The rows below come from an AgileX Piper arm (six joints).
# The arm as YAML. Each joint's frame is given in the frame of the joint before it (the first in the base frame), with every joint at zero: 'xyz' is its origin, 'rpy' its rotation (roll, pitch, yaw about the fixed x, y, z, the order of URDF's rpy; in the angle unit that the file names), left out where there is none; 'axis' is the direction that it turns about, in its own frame. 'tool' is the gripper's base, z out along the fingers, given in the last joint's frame.
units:
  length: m
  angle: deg
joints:
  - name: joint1
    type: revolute
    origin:
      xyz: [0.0, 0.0, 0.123]
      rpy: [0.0, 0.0, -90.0]
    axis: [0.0, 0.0, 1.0]
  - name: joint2
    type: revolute
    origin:
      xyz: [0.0, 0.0, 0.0]
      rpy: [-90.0, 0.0, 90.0]
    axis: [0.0, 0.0, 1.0]
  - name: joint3
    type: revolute
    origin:
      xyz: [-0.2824, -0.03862, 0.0]
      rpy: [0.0, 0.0, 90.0]
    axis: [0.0, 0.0, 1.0]
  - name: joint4
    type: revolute
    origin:
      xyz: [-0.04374, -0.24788, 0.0]
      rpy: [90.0, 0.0, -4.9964]
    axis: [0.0, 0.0, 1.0]
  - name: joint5
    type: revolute
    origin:
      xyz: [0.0, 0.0, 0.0]
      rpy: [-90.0, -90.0, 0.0]
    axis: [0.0, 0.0, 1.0]
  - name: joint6
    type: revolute
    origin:
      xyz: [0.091, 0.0, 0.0]
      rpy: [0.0, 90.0, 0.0]
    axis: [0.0, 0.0, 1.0]
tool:
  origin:
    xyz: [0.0, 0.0, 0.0]
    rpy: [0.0, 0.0, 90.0]
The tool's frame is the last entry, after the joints.
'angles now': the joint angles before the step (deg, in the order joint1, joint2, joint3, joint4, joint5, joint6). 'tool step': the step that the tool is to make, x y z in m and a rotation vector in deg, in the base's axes. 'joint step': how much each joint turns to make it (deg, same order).
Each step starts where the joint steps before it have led.
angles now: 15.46 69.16 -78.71 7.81 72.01 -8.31
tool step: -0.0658 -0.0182 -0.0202 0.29 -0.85 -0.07
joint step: -0.01 -14.60 13.58 0.00 0.11 0.10
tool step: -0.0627 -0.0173 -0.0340 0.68 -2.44 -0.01
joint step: 0.05 -15.97 13.55 -0.03 -0.12 0.04
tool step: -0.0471 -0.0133 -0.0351 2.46 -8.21 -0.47
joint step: -0.09 -16.29 11.36 0.07 -3.66 -0.09
